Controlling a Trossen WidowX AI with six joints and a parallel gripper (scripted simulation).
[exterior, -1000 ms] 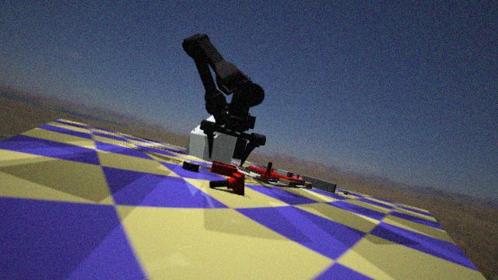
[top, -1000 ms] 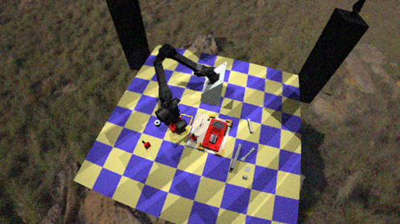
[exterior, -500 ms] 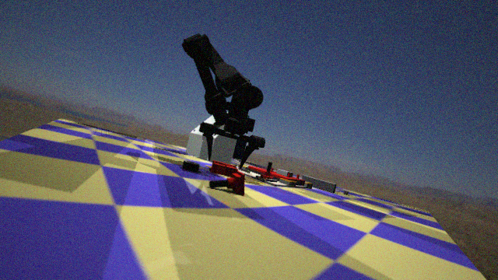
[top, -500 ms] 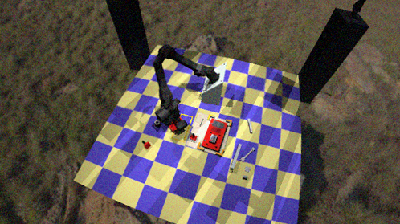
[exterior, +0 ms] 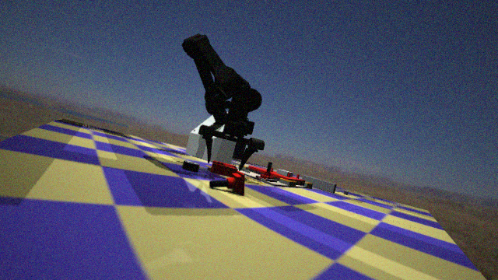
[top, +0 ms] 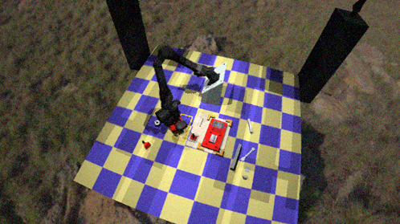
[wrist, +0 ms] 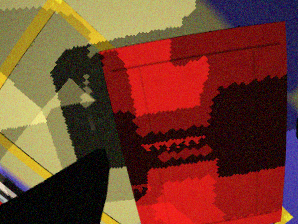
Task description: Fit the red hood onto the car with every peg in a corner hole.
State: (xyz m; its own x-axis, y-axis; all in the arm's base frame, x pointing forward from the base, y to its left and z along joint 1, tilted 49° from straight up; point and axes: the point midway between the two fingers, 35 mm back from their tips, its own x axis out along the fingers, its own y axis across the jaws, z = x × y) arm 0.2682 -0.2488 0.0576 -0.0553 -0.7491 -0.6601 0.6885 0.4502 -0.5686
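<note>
Now: the red hood right at my gripper tip.
</note>
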